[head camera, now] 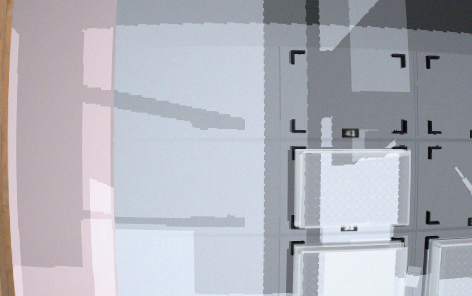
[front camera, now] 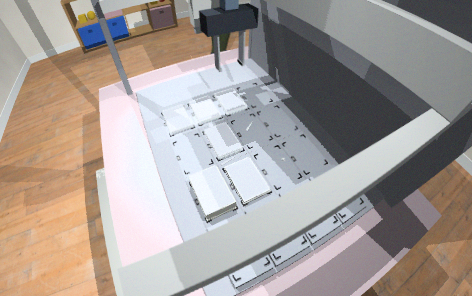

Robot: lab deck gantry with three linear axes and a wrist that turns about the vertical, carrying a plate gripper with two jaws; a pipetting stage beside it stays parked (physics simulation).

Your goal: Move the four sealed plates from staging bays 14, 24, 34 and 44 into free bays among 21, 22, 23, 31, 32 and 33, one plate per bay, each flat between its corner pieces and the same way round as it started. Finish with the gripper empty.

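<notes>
I can see my gripper [front camera: 229, 66], and there's a bay 31 [head camera: 287, 166] that I can see as well.
</notes>
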